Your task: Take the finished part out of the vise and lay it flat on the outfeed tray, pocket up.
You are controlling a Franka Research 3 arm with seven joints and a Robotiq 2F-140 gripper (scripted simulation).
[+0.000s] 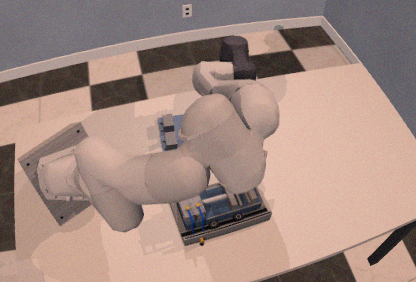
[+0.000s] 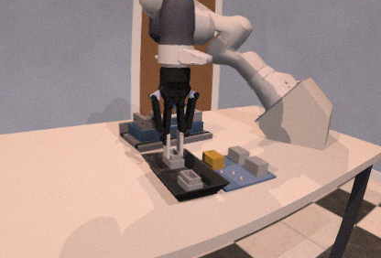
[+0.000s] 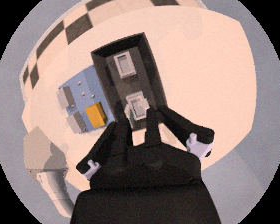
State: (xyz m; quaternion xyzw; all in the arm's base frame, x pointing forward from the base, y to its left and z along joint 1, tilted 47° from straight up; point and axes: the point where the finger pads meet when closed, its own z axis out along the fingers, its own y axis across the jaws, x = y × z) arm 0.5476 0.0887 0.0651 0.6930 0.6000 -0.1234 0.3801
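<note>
Now: the yellow block 12 cm behind my hand, 6 cm below it and 4 cm to the left of it. From my hand the other things lie so: blue vise 25 cm to the right, 17 cm behind, 5 cm below; blue fixture plate 14 cm behind, 9 cm to the left, 8 cm below.
</note>
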